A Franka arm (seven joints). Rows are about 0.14 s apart.
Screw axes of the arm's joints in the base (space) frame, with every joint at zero. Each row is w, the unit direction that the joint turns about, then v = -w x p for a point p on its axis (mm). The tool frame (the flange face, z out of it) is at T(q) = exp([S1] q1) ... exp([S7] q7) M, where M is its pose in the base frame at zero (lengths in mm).
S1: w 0 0 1 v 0 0 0
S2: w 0 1 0 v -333 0 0
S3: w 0 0 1 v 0 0 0
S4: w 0 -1 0 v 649 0 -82.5
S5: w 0 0 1 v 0 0 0
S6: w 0 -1 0 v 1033 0 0
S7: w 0 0 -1 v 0 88 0
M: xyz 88 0 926 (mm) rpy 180 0 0 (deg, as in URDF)
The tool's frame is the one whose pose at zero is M.
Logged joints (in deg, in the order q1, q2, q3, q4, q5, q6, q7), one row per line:
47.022, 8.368, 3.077, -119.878, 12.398, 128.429, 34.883
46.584, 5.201, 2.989, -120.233, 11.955, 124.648, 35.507
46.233, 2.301, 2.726, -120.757, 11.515, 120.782, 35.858
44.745, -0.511, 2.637, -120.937, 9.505, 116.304, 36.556
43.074, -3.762, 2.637, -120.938, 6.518, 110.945, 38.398
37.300, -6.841, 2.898, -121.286, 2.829, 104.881, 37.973
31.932, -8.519, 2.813, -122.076, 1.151, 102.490, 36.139
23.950, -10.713, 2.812, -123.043, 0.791, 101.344, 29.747
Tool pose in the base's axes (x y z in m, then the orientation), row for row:
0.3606, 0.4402, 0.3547, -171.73, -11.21, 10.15
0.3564, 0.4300, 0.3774, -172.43, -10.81, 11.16
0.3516, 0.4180, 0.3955, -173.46, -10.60, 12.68
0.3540, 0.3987, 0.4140, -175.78, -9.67, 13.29
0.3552, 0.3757, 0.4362, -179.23, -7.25, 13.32
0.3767, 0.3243, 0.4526, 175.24, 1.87, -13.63
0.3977, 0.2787, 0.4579, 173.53, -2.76, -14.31
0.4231, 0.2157, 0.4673, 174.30, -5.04, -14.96
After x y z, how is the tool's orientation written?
As a rotation vector, in degrees.
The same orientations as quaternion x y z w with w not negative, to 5 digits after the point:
-0.99395, -0.06488, 0.05875, 0.06632
-0.99417, -0.06233, 0.06434, 0.05993
-0.99424, -0.06076, 0.07268, 0.05020
-0.99521, -0.05475, 0.07524, 0.03013
-0.99644, -0.04031, 0.07405, 0.00113
0.99626, 0.01063, -0.07749, 0.03682
0.99519, -0.01583, -0.08207, 0.05111
0.99498, -0.02877, -0.08540, 0.04350

